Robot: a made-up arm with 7 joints.
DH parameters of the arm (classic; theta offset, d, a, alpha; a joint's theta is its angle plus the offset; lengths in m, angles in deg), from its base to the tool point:
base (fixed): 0 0 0 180
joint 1: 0 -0.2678 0 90
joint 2: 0 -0.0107 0 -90
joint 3: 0 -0.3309 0 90
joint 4: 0 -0.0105 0 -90
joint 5: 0 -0.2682 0 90
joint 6: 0 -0.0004 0 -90
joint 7: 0 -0.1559 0 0
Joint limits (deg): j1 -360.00..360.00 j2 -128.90..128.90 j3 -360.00..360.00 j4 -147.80..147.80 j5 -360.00..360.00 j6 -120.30..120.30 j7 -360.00..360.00
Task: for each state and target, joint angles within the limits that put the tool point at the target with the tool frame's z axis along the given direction. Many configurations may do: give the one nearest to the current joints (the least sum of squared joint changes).
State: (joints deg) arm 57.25 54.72 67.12 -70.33 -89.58 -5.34 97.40
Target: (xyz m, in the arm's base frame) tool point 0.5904 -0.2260 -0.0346 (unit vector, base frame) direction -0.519 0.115 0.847
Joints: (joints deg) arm 35.31 106.35 99.76 -30.46 -82.29 39.48 97.40
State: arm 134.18 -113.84 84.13 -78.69 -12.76 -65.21 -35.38
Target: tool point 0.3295 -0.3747 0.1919 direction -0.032 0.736 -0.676
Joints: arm 182.67 -128.90 107.70 -80.37 31.75 -37.15 -35.38
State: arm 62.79 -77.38 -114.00 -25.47 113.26 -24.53 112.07
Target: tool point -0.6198 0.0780 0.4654 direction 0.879 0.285 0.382
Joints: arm 33.83 -71.77 -118.67 -43.22 91.04 -55.47 112.07
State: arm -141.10 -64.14 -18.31 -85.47 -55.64 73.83 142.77
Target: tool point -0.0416 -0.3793 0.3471 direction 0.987 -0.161 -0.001
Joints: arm -104.30 -40.37 2.60 -89.83 -105.48 105.31 142.77
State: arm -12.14 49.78 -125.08 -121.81 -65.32 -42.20 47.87
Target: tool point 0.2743 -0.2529 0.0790 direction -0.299 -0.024 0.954
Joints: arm 15.52 60.52 -132.75 -111.95 -90.70 -51.41 47.87
